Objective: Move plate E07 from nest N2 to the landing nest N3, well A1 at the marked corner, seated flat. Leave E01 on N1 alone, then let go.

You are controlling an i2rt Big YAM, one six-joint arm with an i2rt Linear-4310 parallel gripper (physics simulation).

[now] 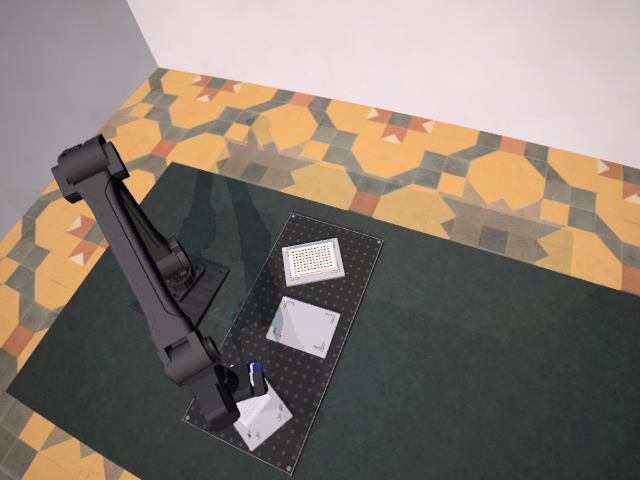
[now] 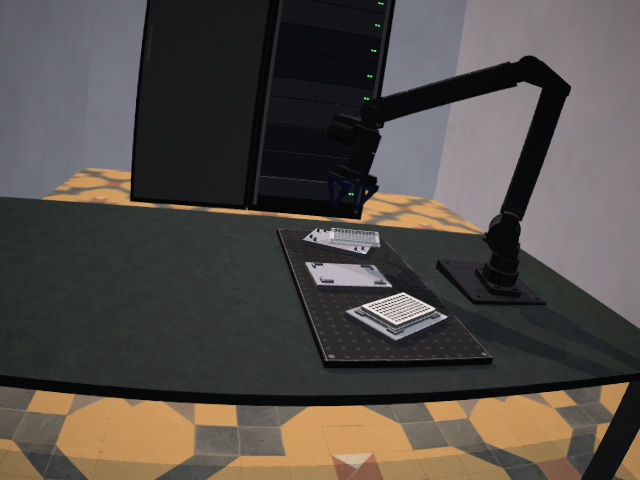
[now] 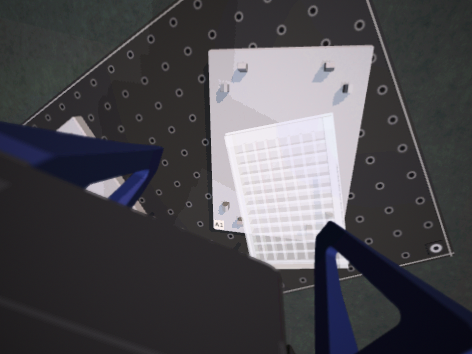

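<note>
A clear white well plate (image 1: 254, 408) (image 2: 354, 236) (image 3: 287, 195), apparently E07, lies turned and shifted on the far end nest (image 1: 273, 419) (image 2: 323, 240) (image 3: 285, 80), apparently N3. It is off the corner posts' outline and overhangs one edge. An A1 label (image 3: 218, 224) marks a corner of that nest. The middle nest (image 1: 305, 330) (image 2: 348, 275), apparently N2, is bare. A cream plate (image 1: 312, 259) (image 2: 399, 308), apparently E01, sits on the other end nest (image 2: 368, 324). Plate names are unreadable. My gripper (image 1: 255, 379) (image 2: 346, 209) (image 3: 244, 195) is open and empty above the clear plate.
The nests stand on a black perforated board (image 1: 294, 382) (image 2: 351, 348) (image 3: 150, 100) on the dark green table (image 1: 439, 361) (image 2: 180, 310). The arm's base plate (image 1: 214, 284) (image 2: 454, 284) is beside the board. A dark rack cabinet (image 2: 196, 103) stands behind the table.
</note>
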